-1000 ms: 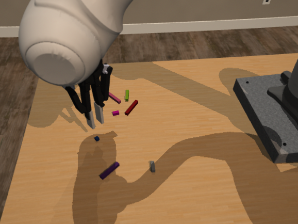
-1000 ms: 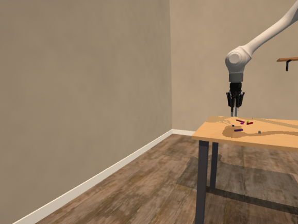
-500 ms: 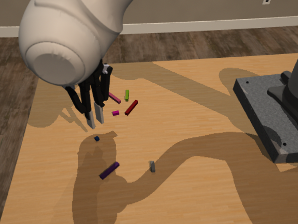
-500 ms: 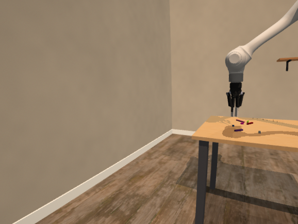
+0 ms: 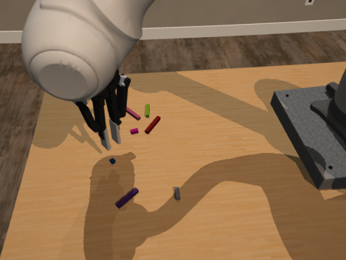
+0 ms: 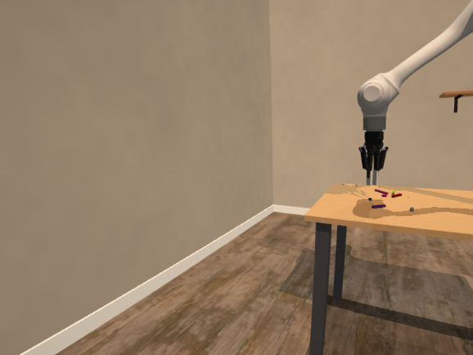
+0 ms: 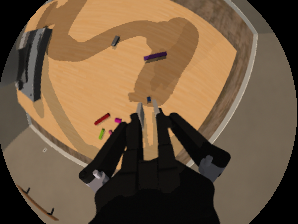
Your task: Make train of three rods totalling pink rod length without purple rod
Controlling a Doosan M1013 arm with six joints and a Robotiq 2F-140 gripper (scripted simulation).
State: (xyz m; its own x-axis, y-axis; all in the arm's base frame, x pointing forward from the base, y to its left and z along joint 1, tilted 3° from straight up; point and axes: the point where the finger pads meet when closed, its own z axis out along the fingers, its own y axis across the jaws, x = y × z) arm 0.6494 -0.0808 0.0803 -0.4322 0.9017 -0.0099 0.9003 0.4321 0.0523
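Right now the blue rod is 10 cm below my hand. Round my hand: magenta rod 10 cm below, 9 cm to the right, 7 cm behind; purple rod 12 cm to the left, 10 cm below, 1 cm behind; red rod 13 cm behind, 10 cm to the right, 10 cm below.
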